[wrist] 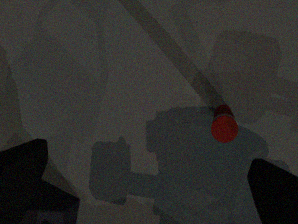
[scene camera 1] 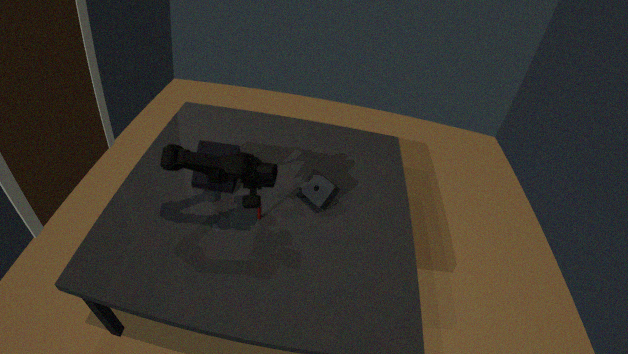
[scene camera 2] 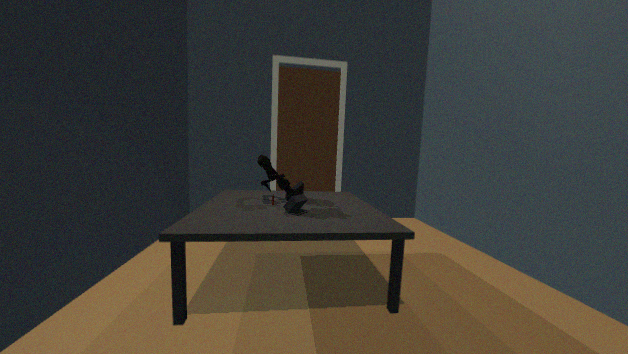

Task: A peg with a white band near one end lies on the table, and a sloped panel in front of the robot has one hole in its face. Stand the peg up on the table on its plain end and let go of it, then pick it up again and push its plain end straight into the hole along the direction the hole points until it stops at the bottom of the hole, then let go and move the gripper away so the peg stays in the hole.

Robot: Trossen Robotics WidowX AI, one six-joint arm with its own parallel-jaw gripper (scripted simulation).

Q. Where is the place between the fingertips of my gripper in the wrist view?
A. At 151, 160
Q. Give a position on a red peg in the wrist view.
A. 224, 127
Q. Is my gripper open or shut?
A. Open.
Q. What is my gripper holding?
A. Nothing.
